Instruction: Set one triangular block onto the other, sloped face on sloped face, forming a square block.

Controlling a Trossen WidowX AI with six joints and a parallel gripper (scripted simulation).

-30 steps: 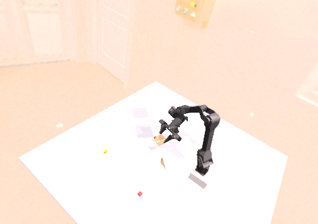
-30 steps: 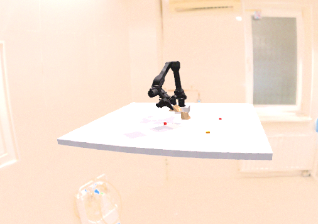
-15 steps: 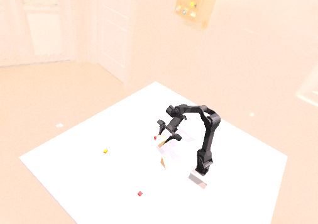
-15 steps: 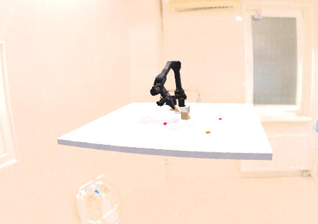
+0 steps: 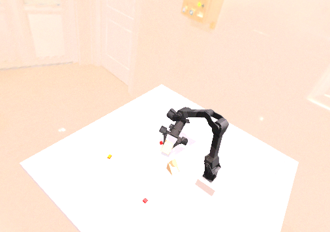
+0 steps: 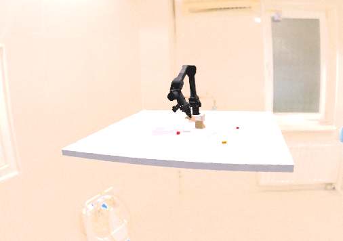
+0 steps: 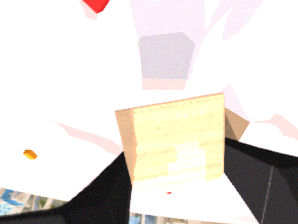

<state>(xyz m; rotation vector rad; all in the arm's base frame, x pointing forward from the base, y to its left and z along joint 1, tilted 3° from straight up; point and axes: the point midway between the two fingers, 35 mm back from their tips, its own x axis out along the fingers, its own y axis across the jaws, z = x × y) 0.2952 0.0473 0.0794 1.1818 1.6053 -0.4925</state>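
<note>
The small red cube lies 90 mm ahead of my gripper tip, 80 mm below it and 60 mm to the right of it. Also, from my gripper tip: small yellow cube 280 mm to the left, 210 mm ahead, 90 mm below.
</note>
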